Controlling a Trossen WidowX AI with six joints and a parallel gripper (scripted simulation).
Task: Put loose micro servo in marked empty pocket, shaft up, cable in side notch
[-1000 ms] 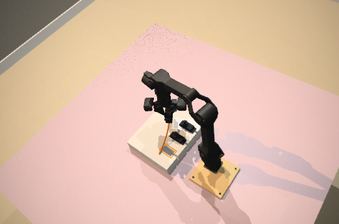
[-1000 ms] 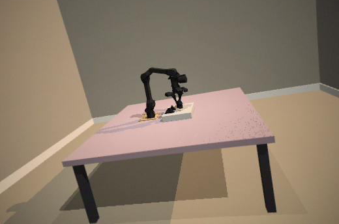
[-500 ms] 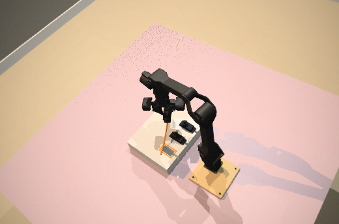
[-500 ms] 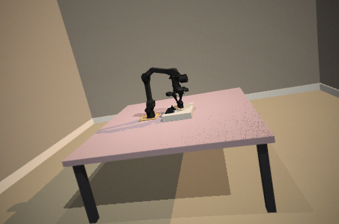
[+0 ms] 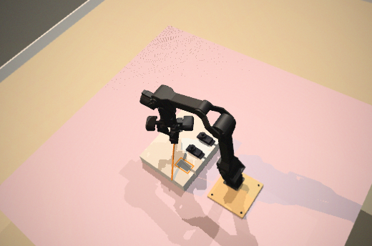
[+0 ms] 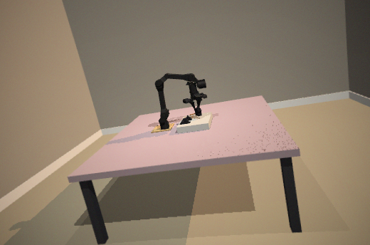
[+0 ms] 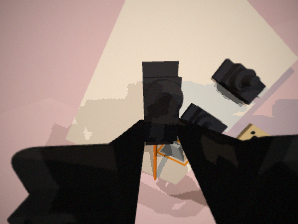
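Right now the cream deck is 10 mm ahead of my gripper tip, 20 mm to the right of it and 100 mm below it.
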